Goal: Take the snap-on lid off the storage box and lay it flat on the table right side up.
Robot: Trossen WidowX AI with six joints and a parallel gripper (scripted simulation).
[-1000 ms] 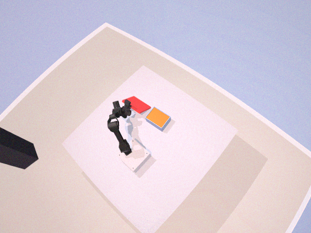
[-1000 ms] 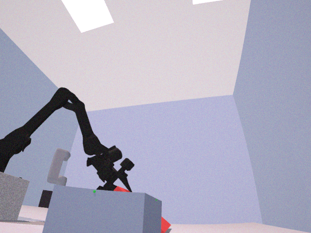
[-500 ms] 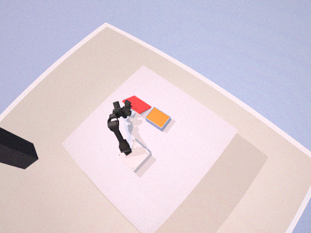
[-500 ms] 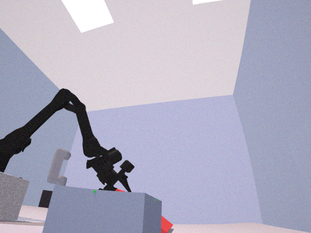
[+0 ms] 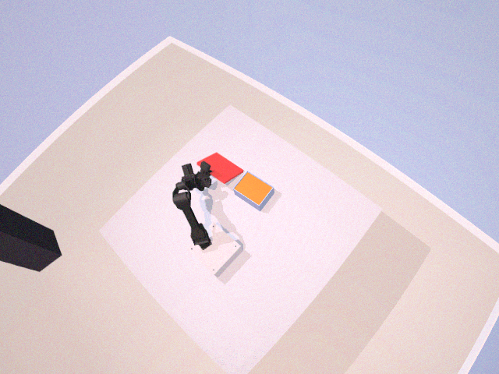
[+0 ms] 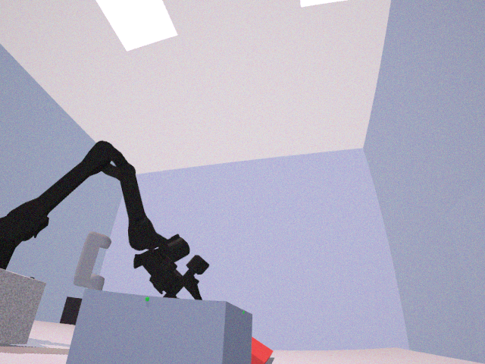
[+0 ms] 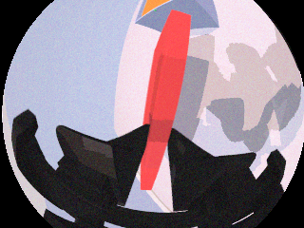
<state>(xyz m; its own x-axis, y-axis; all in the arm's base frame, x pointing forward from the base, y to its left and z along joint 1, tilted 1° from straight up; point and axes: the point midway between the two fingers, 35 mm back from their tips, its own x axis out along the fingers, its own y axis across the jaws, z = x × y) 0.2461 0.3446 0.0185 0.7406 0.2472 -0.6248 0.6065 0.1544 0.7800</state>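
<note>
My gripper tip is 7 cm short of the red lid, 4 cm above it and 2 cm to the right of it. From my gripper tip the other things lie so: storage box (24 cm to the right, 14 cm ahead, 5 cm below).
</note>
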